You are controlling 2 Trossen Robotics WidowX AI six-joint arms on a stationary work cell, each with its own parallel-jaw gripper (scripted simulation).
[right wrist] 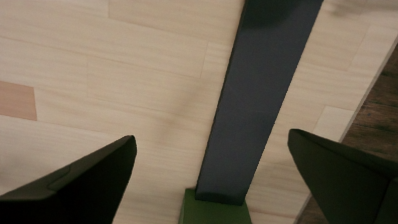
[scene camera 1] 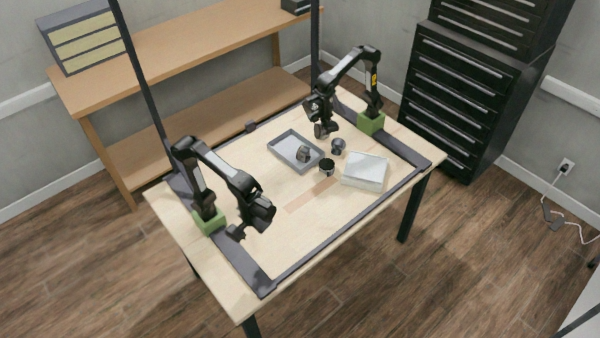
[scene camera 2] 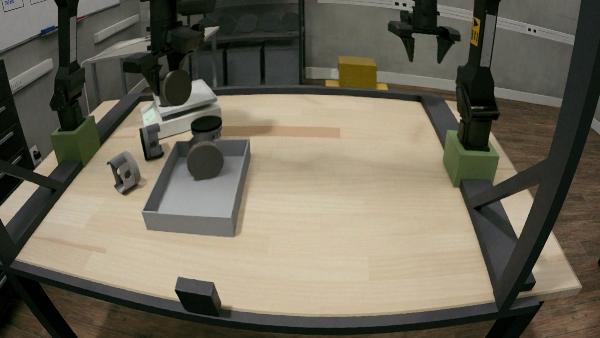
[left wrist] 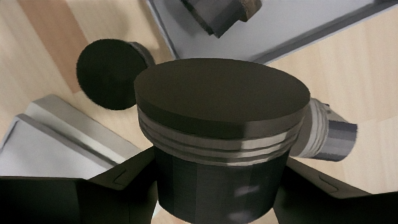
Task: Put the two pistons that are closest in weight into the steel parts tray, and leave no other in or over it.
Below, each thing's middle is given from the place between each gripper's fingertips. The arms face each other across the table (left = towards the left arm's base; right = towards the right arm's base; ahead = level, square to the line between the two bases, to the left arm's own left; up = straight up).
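Relative to the steel parts tray (scene camera 2: 205,205), my left hand is 18 cm above it, 9 cm to the left of it and 10 cm past it. Measured from my left hand: white scale (scene camera 2: 179,122), 16 cm below, 7 cm to the left, 20 cm ahead; grey pan (scene camera 1: 362,166), 14 cm below, 6 cm to the left, 21 cm ahead.
Relative to the steel parts tray, my right gripper is 19 cm above it, 34 cm past it and 45 cm to the right of it. Measured from my right hand: white scale, 16 cm below, 3 cm behind, 61 cm to the left; grey pan, 14 cm below, 3 cm behind, 60 cm to the left.
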